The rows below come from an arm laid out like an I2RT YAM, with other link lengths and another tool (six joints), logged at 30 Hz.
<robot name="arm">
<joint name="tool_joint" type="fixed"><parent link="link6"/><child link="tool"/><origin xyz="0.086 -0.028 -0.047" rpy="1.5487 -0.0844 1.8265"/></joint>
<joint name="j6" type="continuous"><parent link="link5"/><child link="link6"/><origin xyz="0.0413 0 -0.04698"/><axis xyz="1 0 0"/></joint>
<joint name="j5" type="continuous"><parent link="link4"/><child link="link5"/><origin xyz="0.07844 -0.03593 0.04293"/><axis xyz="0 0 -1"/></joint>
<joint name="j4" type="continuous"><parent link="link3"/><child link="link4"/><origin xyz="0.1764 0.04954 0.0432"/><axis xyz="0 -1 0"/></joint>
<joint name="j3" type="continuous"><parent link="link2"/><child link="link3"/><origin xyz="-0.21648 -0.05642 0"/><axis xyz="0 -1 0"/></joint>
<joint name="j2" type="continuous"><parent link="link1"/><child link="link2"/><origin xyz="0.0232 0.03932 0.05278"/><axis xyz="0 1 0"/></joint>
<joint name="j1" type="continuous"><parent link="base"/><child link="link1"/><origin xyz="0 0 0.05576"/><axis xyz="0 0 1"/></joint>
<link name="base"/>
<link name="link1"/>
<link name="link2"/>
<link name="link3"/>
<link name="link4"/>
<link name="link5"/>
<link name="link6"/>
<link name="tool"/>
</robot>
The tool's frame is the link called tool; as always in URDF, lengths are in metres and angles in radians. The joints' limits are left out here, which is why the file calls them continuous.
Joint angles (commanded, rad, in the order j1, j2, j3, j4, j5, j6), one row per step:
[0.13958, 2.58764, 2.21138, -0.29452, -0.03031, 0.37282]
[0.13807, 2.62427, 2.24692, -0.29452, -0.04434, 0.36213]
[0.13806, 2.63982, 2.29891, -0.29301, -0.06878, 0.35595]
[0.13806, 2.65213, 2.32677, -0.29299, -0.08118, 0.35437]
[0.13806, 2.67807, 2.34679, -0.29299, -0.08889, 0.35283]
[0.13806, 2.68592, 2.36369, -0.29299, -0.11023, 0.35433]
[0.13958, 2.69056, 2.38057, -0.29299, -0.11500, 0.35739]
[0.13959, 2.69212, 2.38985, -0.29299, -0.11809, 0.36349]
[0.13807, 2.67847, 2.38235, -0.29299, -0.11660, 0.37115]
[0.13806, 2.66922, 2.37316, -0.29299, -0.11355, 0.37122]
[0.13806, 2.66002, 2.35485, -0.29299, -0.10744, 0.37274]
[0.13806, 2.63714, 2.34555, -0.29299, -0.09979, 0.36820]
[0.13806, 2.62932, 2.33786, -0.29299, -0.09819, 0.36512]
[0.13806, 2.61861, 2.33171, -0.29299, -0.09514, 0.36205]
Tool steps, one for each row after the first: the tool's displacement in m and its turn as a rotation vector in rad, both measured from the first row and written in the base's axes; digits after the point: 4 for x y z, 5 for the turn. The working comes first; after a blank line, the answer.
Tool pose at each row, in the base's axes (x y z in m, rotation vector in rad; the steps are taken from these numbers as rounded here):
[0.5087, 0.0628, 0.0243, 1.95769, 1.61190, 1.40155]
[0.5126, 0.0638, 0.0172, 1.94984, 1.63146, 1.40722]
[0.5211, 0.0678, 0.0257, 1.90780, 1.63709, 1.45918]
[0.5250, 0.0698, 0.0282, 1.89075, 1.64024, 1.48272]
[0.5264, 0.0709, 0.0214, 1.89455, 1.65035, 1.48375]
[0.5283, 0.0740, 0.0228, 1.88565, 1.66051, 1.51114]
[0.5307, 0.0760, 0.0257, 1.87526, 1.65711, 1.52778]
[0.5320, 0.0769, 0.0279, 1.87311, 1.65002, 1.54007]
[0.5318, 0.0762, 0.0324, 1.87517, 1.63696, 1.54721]
[0.5309, 0.0757, 0.0342, 1.87544, 1.63454, 1.54461]
[0.5286, 0.0747, 0.0331, 1.88638, 1.63285, 1.53238]
[0.5288, 0.0735, 0.0418, 1.86934, 1.62476, 1.53470]
[0.5281, 0.0730, 0.0433, 1.86648, 1.62636, 1.53180]
[0.5279, 0.0724, 0.0468, 1.85942, 1.62468, 1.53132]

[0.0039, 0.0010, -0.0071, 0.00026, 0.00073, 0.01612]
[0.0124, 0.0050, 0.0014, 0.01508, -0.03595, 0.03928]
[0.0163, 0.0070, 0.0039, 0.02308, -0.05074, 0.05022]
[0.0177, 0.0081, -0.0029, 0.02583, -0.04455, 0.05725]
[0.0196, 0.0112, -0.0015, 0.04070, -0.05170, 0.07351]
[0.0220, 0.0132, 0.0014, 0.04721, -0.06292, 0.07726]
[0.0233, 0.0141, 0.0036, 0.05460, -0.06924, 0.07631]
[0.0231, 0.0134, 0.0081, 0.06033, -0.07411, 0.06922]
[0.0222, 0.0129, 0.0099, 0.05861, -0.07440, 0.06671]
[0.0199, 0.0119, 0.0088, 0.05527, -0.06558, 0.06067]
[0.0201, 0.0107, 0.0175, 0.04869, -0.08050, 0.05745]
[0.0194, 0.0102, 0.0190, 0.04533, -0.08130, 0.05796]
[0.0192, 0.0096, 0.0225, 0.04163, -0.08660, 0.05736]

